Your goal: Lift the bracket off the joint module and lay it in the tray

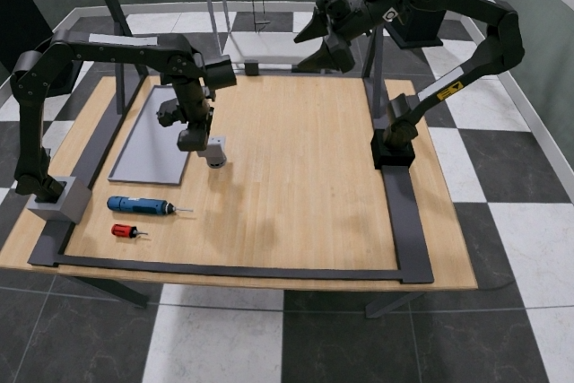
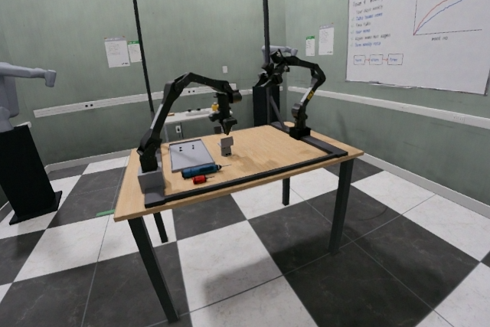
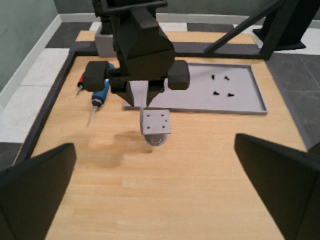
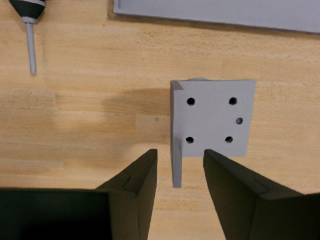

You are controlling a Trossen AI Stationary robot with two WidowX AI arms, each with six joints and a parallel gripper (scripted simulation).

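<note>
My right hand is 30 mm past the grey bracket and 90 mm above it. The rest, counted from my right hand: red screwdriver (160 mm ahead, 230 mm to the right, 150 mm below); round joint module (30 mm behind, 130 mm below); grey tray (190 mm behind, 160 mm to the right, 150 mm below).
</note>
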